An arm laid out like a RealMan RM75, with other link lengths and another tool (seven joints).
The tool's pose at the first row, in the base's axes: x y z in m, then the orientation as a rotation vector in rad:
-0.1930, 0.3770, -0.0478, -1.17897, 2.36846, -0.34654
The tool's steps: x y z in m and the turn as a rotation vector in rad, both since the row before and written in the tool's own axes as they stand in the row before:
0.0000, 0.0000, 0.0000, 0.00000, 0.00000, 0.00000
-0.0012, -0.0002, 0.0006, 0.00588, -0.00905, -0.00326
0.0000, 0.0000, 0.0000, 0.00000, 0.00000, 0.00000
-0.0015, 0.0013, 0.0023, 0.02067, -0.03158, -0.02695
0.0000, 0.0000, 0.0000, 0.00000, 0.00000, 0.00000
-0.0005, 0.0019, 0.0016, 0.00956, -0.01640, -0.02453
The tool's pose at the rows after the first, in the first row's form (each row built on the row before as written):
-0.1930, 0.3770, -0.0478, -1.17897, 2.36846, -0.34654
-0.1919, 0.3778, -0.0479, -1.17943, 2.35646, -0.34831
-0.1919, 0.3778, -0.0479, -1.17943, 2.35646, -0.34831
-0.1908, 0.3797, -0.0500, -1.19945, 2.30648, -0.35974
-0.1908, 0.3797, -0.0500, -1.19945, 2.30648, -0.35974
-0.1910, 0.3812, -0.0520, -1.22256, 2.27540, -0.36799

